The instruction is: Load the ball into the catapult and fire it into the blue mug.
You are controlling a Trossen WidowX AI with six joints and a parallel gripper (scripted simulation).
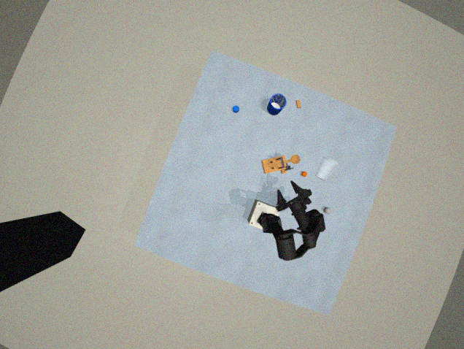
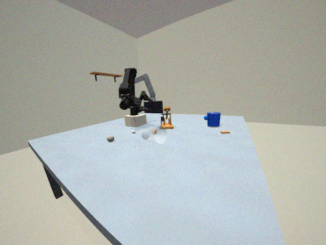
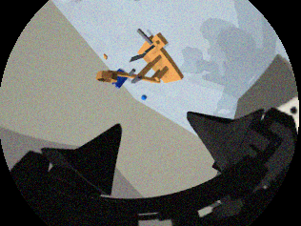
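Now: gripper tip 110 mm short of the wooden catapult, 90 mm above it and 30 mm to the right of it. Round my gripper tip: grey ball 350 mm to the right, 150 mm below, 30 mm ahead; then orange ball 150 mm below, 140 mm ahead, 120 mm to the right; then white ball 190 mm to the right, 150 mm below, 10 mm ahead.
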